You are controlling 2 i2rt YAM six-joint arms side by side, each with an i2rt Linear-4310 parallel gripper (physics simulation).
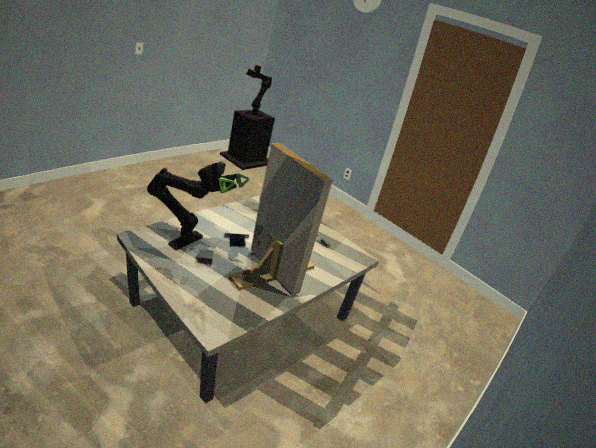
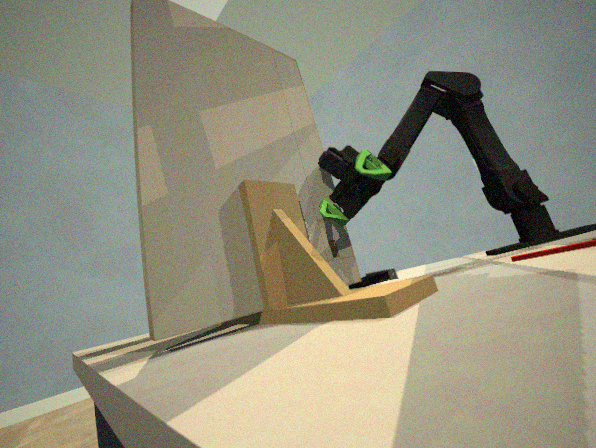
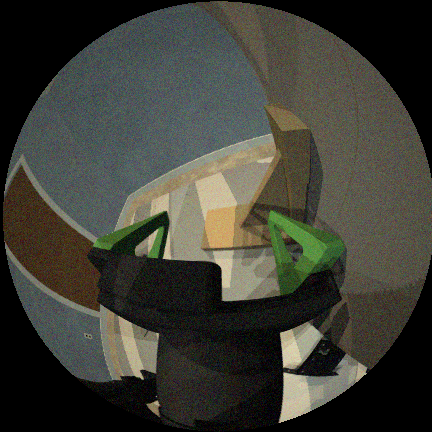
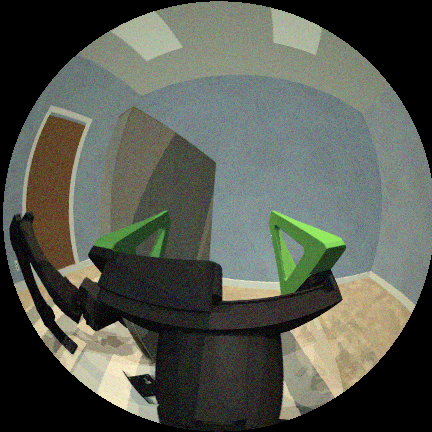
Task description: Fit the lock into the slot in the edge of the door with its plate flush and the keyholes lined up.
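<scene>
A grey door slab stands upright on the table. A black lock with a thin plate appears to lie on the table near the door's foot. The slot and keyholes cannot be made out clearly. My left gripper is open and empty, close to the door and above the table. My right gripper is open and empty, raised above the table beside the door.
Wooden brackets brace the door at its foot. A small dark block lies on the striped table. A red strip lies by my left arm's base. A black pedestal stands behind the table.
</scene>
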